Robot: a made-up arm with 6 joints. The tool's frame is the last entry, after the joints. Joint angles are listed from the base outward.
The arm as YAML. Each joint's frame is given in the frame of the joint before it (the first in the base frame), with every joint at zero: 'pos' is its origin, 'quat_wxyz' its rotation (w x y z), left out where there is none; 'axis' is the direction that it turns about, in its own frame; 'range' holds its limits. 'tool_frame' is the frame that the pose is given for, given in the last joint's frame.
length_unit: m
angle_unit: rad
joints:
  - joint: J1
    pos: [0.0, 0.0, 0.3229]
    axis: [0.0, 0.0, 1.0]
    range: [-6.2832, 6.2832]
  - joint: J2
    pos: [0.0, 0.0, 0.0]
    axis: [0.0, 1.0, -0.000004]
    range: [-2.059, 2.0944]
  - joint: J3
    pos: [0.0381, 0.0, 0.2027]
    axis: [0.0, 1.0, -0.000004]
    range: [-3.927, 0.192]
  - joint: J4
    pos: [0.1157, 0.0, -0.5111]
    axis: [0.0, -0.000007, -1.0]
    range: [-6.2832, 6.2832]
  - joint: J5
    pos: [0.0, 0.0, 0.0]
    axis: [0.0, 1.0, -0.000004]
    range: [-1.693, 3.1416]
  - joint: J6
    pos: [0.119, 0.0, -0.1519]
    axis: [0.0, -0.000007, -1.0]
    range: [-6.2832, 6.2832]
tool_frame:
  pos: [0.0, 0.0, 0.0]
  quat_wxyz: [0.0, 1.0, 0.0, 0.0]
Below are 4 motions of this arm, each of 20 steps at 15 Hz.
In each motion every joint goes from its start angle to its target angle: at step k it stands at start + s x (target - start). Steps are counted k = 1, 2, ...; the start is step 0. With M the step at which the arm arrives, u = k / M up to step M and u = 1 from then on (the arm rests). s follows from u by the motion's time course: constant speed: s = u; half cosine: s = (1 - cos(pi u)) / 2; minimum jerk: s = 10 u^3 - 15 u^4 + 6 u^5.
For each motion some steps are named. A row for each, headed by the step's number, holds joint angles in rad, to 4 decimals.
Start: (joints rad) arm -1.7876 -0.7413 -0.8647 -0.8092 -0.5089 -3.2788
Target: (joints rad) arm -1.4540 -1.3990 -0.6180 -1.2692 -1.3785 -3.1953
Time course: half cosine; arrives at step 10
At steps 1, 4, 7, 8, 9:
1: -1.7794 -0.7574 -0.8587 -0.8205 -0.5302 -3.2768
4: -1.6723 -0.9685 -0.7795 -0.9681 -0.8093 -3.2500
7: -1.5228 -1.2634 -0.6688 -1.1744 -1.1993 -3.2125
8: -1.4859 -1.3362 -0.6416 -1.2253 -1.2955 -3.2033
9: -1.4622 -1.3829 -0.6240 -1.2579 -1.3572 -3.1973

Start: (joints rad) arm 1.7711 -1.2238 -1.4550 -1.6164 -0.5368 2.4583
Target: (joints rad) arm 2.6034 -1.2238 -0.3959 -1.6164 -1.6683 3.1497
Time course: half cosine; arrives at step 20
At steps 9, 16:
9: 2.1221 -1.2238 -1.0083 -1.6164 -1.0140 2.7499
16: 2.5239 -1.2238 -0.4970 -1.6164 -1.5603 3.0837

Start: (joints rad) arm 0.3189 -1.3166 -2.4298 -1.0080 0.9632 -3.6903
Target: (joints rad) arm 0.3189 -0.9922 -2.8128 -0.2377 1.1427 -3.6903
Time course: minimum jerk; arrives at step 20
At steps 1, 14, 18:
1: 0.3189 -1.3162 -2.4302 -1.0071 0.9634 -3.6903
14: 0.3189 -1.0451 -2.7503 -0.3633 1.1134 -3.6903
18: 0.3189 -0.9950 -2.8095 -0.2443 1.1412 -3.6903

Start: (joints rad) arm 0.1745 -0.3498 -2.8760 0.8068 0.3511 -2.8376
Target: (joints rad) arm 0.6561 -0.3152 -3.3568 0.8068 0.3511 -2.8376
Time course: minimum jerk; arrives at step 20
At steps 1, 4, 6, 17, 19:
1: 0.1751 -0.3498 -2.8766 0.8068 0.3511 -2.8376
4: 0.2024 -0.3478 -2.9038 0.8068 0.3511 -2.8376
6: 0.2530 -0.3442 -2.9544 0.8068 0.3511 -2.8376
17: 0.6433 -0.3161 -3.3440 0.8068 0.3511 -2.8376
19: 0.6555 -0.3152 -3.3562 0.8068 0.3511 -2.8376

